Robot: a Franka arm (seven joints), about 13 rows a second.
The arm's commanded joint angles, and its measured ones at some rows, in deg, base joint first. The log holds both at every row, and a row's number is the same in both.
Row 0, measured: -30.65, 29.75, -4.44, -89.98, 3.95, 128.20, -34.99
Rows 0 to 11, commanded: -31.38, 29.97, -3.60, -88.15, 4.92, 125.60, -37.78; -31.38, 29.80, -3.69, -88.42, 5.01, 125.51, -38.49; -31.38, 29.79, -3.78, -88.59, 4.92, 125.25, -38.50; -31.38, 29.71, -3.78, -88.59, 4.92, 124.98, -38.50; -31.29, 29.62, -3.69, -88.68, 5.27, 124.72, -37.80; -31.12, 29.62, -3.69, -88.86, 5.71, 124.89, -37.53; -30.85, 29.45, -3.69, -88.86, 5.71, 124.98, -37.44; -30.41, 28.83, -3.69, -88.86, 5.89, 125.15, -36.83; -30.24, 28.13, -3.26, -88.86, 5.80, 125.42, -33.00; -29.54, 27.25, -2.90, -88.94, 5.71, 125.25, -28.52; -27.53, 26.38, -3.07, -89.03, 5.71, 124.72, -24.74; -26.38, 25.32, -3.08, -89.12, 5.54, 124.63, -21.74
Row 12, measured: -29.12, 28.17, -2.85, -88.84, 4.60, 126.32, -27.46
